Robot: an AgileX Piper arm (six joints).
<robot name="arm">
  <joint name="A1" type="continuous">
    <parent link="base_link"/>
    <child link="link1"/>
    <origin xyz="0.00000 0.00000 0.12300"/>
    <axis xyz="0 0 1"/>
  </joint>
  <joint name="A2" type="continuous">
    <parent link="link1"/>
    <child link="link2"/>
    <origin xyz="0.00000 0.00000 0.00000"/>
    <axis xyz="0 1 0"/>
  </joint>
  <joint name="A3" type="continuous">
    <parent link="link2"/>
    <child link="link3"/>
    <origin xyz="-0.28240 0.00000 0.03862"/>
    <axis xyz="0 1 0"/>
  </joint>
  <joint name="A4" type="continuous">
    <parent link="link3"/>
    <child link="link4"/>
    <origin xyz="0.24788 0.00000 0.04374"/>
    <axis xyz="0.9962 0 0.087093"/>
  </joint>
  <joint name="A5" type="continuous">
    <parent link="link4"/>
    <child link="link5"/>
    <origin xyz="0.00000 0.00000 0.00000"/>
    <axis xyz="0 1 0"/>
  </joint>
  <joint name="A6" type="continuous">
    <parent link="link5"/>
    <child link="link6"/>
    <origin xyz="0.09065 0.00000 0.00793"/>
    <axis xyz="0.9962 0 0.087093"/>
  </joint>
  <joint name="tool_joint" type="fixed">
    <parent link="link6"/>
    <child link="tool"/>
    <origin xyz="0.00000 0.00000 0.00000" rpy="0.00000 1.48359 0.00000"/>
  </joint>
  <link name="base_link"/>
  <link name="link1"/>
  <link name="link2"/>
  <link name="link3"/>
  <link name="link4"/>
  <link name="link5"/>
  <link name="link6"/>
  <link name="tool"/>
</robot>
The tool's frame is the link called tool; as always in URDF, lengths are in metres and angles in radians. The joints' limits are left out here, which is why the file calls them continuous.
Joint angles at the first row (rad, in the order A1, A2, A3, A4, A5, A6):
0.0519, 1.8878, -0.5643, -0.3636, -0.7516, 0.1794
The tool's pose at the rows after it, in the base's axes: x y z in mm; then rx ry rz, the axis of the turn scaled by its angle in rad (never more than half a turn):
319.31, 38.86, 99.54, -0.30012, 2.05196, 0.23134
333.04, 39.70, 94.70, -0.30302, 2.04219, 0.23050
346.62, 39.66, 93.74, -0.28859, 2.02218, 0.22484
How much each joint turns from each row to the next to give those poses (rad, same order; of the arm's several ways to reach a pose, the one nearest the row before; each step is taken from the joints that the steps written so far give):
0.0000, 0.0577, -0.0646, -0.0024, -0.0001, 0.0000
0.0000, 0.0455, -0.0552, -0.0023, 0.0001, 0.0000
0.0000, 0.0322, -0.0530, 0.0128, -0.0001, 0.0000

